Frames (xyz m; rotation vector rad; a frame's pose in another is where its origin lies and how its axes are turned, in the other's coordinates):
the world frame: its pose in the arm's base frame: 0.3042 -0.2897 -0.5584 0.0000 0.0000 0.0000
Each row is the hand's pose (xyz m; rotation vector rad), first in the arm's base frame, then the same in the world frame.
Working: the arm's base frame: its pose in the world frame: -0.3042 0.2897 0.5584 0.0000 0.0000 0.0000

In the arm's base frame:
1: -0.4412 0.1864 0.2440 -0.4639 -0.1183 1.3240
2: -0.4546 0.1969 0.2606 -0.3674 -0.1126 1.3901
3: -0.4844 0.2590 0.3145 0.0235 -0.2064 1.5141
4: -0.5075 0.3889 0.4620 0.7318 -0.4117 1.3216
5: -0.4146 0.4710 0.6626 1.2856 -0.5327 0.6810
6: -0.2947 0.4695 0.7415 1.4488 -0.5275 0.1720
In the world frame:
1: -0.7454 0.4761 0.8024 -0.4639 -0.1183 1.3240
2: -0.7588 0.4866 0.8190 -0.3674 -0.1126 1.3901
3: -0.7886 0.5487 0.8729 0.0235 -0.2064 1.5141
4: -0.8117 0.6786 1.0204 0.7318 -0.4117 1.3216
5: -0.7188 0.7607 1.2210 1.2856 -0.5327 0.6810
6: -0.5989 0.7592 1.2999 1.4488 -0.5275 0.1720

